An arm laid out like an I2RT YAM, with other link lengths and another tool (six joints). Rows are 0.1 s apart.
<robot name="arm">
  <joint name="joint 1" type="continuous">
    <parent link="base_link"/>
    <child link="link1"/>
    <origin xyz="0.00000 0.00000 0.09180"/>
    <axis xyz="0 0 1"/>
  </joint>
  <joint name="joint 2" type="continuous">
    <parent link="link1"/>
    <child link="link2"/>
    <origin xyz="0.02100 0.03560 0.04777"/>
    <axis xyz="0 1 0"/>
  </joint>
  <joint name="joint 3" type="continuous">
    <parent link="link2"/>
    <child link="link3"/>
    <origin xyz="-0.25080 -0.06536 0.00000"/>
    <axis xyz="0 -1 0"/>
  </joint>
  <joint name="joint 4" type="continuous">
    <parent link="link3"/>
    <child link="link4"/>
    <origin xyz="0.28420 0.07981 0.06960"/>
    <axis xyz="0 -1 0"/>
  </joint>
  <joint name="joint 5" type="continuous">
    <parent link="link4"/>
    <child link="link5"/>
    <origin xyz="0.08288 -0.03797 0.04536"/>
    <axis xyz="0 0 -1"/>
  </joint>
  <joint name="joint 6" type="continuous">
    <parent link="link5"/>
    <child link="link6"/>
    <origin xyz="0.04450 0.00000 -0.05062"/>
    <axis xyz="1 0 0"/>
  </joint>
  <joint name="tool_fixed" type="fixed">
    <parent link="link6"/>
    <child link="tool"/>
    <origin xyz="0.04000 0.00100 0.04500" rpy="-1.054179 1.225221 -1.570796"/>
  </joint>
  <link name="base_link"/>
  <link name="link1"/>
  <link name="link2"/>
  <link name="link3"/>
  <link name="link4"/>
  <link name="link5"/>
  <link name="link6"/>
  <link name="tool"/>
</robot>
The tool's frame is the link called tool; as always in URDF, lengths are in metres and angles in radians. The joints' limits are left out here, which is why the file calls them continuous.
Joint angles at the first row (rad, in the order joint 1, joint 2, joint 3, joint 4, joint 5, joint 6):
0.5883, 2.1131, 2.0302, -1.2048, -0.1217, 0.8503
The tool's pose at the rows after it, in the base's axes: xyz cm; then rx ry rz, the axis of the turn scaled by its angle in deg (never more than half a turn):
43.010 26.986 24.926 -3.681 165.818 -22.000
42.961 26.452 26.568 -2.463 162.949 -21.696
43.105 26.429 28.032 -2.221 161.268 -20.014
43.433 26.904 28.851 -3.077 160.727 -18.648
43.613 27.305 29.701 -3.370 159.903 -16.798
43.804 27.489 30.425 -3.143 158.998 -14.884
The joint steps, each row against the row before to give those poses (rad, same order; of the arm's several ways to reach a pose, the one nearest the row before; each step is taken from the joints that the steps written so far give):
-0.0057, -0.0326, -0.0324, 0.0210, 0.0099, -0.0051
-0.0041, -0.0391, -0.0127, 0.0174, 0.0267, -0.0057
-0.0023, -0.0110, 0.0247, 0.0009, -0.0001, -0.0070
0.0019, 0.0222, 0.0555, -0.0179, -0.0105, -0.0089
0.0028, 0.0086, 0.0347, -0.0013, -0.0103, -0.0025
-0.0007, -0.0004, 0.0165, 0.0112, -0.0098, 0.0003

